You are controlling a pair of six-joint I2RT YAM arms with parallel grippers.
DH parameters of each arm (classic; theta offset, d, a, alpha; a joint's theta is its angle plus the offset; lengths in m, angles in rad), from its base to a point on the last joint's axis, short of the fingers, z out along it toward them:
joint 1: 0 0.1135 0.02 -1.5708
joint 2: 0 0 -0.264 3.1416
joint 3: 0.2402 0 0.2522 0
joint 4: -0.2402 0 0.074 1.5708
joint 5: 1.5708 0 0 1.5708
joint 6: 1.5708 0.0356 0 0
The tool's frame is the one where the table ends.
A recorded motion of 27 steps. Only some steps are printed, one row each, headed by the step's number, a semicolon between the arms.
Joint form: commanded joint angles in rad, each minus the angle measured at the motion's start. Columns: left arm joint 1, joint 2, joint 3, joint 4, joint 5, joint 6; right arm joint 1, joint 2, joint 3, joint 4, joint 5, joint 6.
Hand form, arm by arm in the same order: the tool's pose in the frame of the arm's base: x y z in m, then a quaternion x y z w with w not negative. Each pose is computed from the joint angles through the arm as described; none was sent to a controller.
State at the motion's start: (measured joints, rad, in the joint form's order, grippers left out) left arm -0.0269 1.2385 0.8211 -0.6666 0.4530 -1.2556; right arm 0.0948 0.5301 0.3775 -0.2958 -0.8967 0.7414
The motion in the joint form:
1: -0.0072 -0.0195 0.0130 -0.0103 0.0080 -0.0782; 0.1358 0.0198 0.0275 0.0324 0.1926 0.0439
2: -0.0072 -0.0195 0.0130 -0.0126 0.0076 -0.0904; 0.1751 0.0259 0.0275 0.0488 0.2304 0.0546
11: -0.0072 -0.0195 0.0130 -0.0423 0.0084 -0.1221; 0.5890 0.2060 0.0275 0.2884 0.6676 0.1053
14: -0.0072 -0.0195 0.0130 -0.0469 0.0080 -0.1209; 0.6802 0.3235 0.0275 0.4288 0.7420 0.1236
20: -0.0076 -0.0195 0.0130 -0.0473 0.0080 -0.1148; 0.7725 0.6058 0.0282 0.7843 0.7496 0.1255
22: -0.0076 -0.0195 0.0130 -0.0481 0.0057 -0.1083; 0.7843 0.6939 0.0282 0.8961 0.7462 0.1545
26: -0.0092 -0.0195 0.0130 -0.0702 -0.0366 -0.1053; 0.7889 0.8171 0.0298 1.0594 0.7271 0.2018
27: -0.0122 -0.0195 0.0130 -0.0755 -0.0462 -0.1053; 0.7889 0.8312 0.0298 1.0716 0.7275 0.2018
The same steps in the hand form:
1: 0.2295 -0.0237 0.2325 -0.52429 0.78496 -0.32625 0.05027; 0.1299 0.0542 0.2353 0.03272 0.80638 0.50249 0.31015
2: 0.2293 -0.0237 0.2324 -0.52951 0.78182 -0.32577 0.04753; 0.1300 0.0588 0.2358 0.02995 0.80712 0.50031 0.31202
11: 0.2265 -0.0236 0.2309 -0.54647 0.77402 -0.31829 0.03089; 0.1329 0.1187 0.2318 0.00014 0.81345 0.46497 0.34944
14: 0.2261 -0.0236 0.2307 -0.54680 0.77445 -0.31682 0.02947; 0.1369 0.1418 0.2264 -0.00902 0.80824 0.47072 0.35367
20: 0.2261 -0.0236 0.2307 -0.54434 0.77623 -0.31662 0.03022; 0.1496 0.1844 0.2081 -0.04547 0.78506 0.50637 0.35385
22: 0.2260 -0.0236 0.2306 -0.54230 0.77805 -0.31549 0.03170; 0.1541 0.1945 0.2004 -0.04052 0.77799 0.52109 0.34864
26: 0.2242 -0.0225 0.2290 -0.55033 0.78043 -0.29442 0.03725; 0.1614 0.2062 0.1894 -0.03163 0.76514 0.54615 0.33953
27: 0.2237 -0.0228 0.2286 -0.55133 0.78150 -0.28957 0.03792; 0.1622 0.2072 0.1873 -0.03143 0.76575 0.54552 0.33918

